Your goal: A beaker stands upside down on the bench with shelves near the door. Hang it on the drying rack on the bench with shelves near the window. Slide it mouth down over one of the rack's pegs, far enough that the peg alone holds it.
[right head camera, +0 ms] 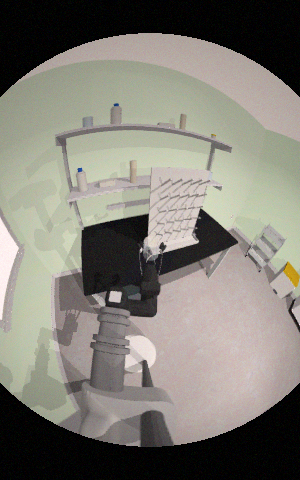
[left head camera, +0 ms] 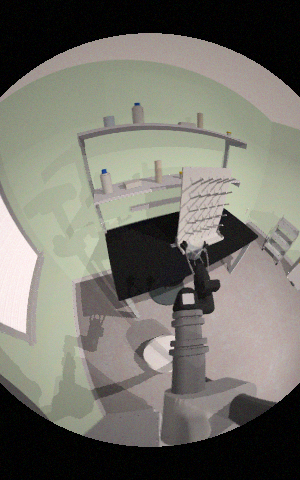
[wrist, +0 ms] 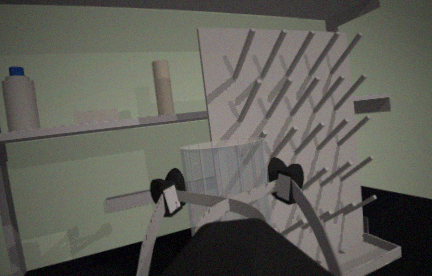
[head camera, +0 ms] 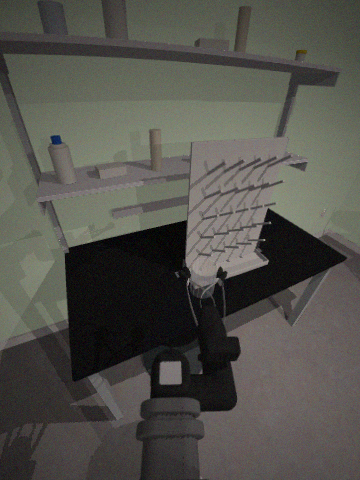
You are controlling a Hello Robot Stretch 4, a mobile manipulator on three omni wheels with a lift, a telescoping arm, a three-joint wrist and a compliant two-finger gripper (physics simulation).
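Frame: origin at the robot's base, x ahead, y left, z up, level; metres.
Seen in the pictures: gripper, between the fingertips: (right head camera: 151,241) (left head camera: 193,241) (wrist: 226,178) (head camera: 202,268); robot's base, origin of its link: (right head camera: 134,352) (left head camera: 164,352).
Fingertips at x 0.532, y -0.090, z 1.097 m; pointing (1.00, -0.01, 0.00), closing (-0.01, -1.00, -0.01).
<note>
Offsets run from my fingertips to a thing's top centre. "spot": to the spot under its first point. Level surfaces: height alone.
A clear glass beaker @(dz +0.038, dx -0.032, dy +0.000 m) (head camera: 203,282) (left head camera: 195,251) (right head camera: 150,249) (wrist: 227,167) is held with its axis about vertical and its pale flat end up; its lower end is partly hidden by the gripper. My gripper (head camera: 203,273) (left head camera: 194,245) (right head camera: 152,246) (wrist: 226,178) is shut on the beaker, one black fingertip on each side. The white drying rack @(spot: dz +0.210, dx +0.340, dy -0.006 m) (head camera: 198,160) (left head camera: 186,187) (right head camera: 156,175) (wrist: 216,55) stands on the bench, with rows of pegs slanting up and outward. In the wrist view the beaker overlaps the rack's lower left part, and pegs show through the glass. No peg is seen inside the beaker.
The black bench top @(dz -0.363 m) (head camera: 115,290) (left head camera: 140,255) (right head camera: 110,255) lies under the rack. A lower shelf (head camera: 135,177) (wrist: 115,126) behind it bears a blue-capped bottle @(spot: dz +0.184, dx +0.392, dy +0.516 m) (head camera: 62,162) (wrist: 21,102) and a tan cylinder @(spot: dz +0.190, dx +0.555, dy +0.161 m) (head camera: 156,150) (wrist: 163,87). A round stool (left head camera: 162,354) (right head camera: 140,353) stands near the arm.
</note>
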